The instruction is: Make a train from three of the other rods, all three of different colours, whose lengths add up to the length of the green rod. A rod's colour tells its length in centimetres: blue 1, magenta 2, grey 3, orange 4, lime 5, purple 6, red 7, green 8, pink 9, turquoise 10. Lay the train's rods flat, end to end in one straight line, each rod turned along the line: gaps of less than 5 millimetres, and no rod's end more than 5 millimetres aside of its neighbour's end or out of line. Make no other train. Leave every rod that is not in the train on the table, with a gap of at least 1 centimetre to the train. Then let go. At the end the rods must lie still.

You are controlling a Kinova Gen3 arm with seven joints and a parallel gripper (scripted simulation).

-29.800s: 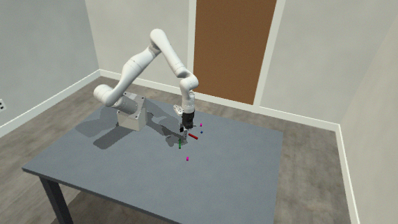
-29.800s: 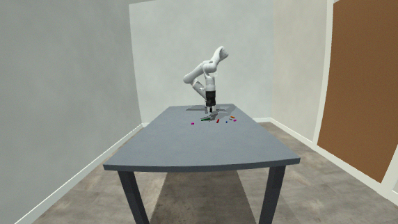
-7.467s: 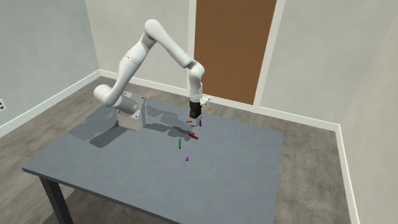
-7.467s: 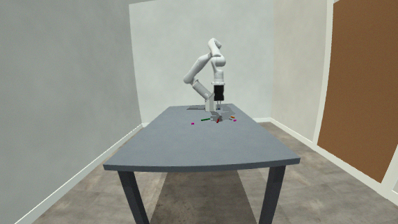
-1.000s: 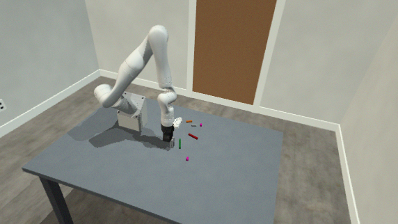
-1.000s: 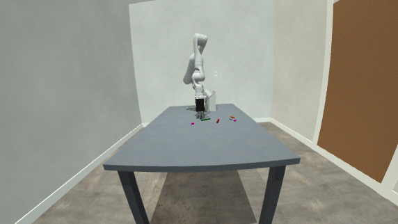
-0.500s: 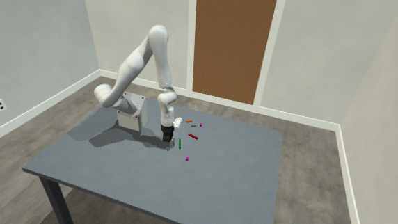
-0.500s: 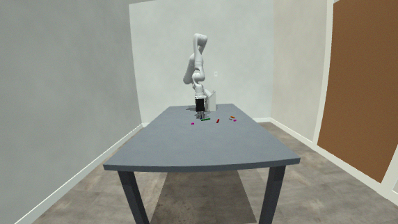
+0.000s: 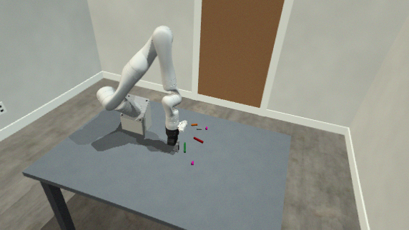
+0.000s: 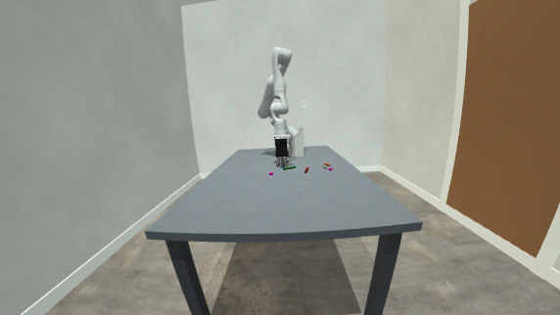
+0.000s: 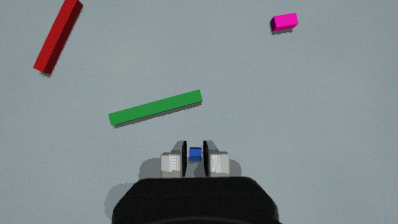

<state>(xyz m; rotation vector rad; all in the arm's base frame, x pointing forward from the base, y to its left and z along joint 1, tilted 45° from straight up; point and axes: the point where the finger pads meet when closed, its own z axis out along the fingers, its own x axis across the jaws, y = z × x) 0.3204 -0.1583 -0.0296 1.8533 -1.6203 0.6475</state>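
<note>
The blue rod is 10 mm below my hand. Round my hand: red rod 90 mm ahead, 130 mm to the left, 10 mm below; grey rod 60 mm ahead, 240 mm to the left, 10 mm below; green rod 40 mm ahead, 40 mm to the left, 10 mm below.
</note>
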